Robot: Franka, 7 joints.
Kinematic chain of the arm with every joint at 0, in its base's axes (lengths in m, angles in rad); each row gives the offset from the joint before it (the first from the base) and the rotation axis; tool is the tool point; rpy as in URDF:
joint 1: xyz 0 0 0.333 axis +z
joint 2: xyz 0 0 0 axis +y
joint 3: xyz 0 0 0.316 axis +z
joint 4: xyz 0.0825 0 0 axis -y
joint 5: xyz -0.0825 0 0.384 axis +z
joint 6: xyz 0 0 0 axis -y
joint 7: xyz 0.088 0 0 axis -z
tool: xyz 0 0 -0.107 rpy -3.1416 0 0
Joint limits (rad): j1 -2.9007..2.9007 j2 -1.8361..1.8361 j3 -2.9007..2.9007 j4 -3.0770..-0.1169 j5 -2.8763..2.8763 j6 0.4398..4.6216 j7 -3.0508..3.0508
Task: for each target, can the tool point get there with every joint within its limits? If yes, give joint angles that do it. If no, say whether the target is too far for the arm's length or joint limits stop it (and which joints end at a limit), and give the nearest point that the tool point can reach.
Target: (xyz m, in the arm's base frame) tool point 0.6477 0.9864 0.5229
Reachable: no: too far | nearest point 0.4649 0.7080 0.4693 | short by 0.337 m
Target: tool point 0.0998 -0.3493 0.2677
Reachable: yes | joints -0.4214 -0.2477 -0.7055 -2.7703 1.5749 3.0241 -0.3550
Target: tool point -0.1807 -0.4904 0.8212
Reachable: yes | joints -0.4057 -0.5798 -0.9875 -1.5539 -1.2730 2.1064 -2.2248
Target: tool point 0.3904 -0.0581 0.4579
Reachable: yes | joints 0.7210 -0.7370 -0.8538 -2.5045 0.1318 2.0252 -1.3813
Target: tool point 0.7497 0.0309 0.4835
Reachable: yes | joints -0.4852 0.6277 0.7065 -1.3611 0.8839 2.4230 0.6774
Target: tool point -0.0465 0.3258 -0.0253
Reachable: yes | joints 1.7625 0.9395 0.1668 -2.2295 2.0517 3.3557 -0.4850
